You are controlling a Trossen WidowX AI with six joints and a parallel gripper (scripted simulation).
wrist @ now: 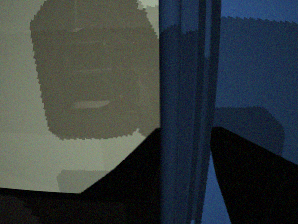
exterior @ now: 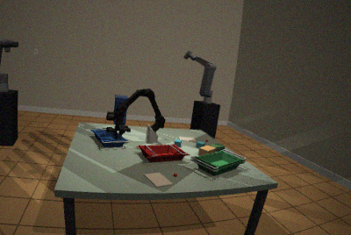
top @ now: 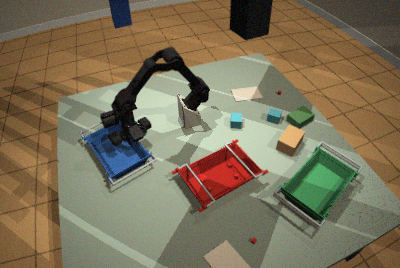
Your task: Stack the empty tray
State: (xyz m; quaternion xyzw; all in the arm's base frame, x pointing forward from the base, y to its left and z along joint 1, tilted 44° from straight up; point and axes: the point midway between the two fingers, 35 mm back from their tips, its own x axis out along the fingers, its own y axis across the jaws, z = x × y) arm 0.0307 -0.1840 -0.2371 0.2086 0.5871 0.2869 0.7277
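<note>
Now: gripper tip 80 mm to the left of the blue tray, 30 mm below it and 10 mm short of it. From my gripper tip the other things lie so: green block 770 mm to the left, 240 mm ahead, 10 mm above; then orange block 620 mm to the left, 340 mm ahead, 20 mm above.
</note>
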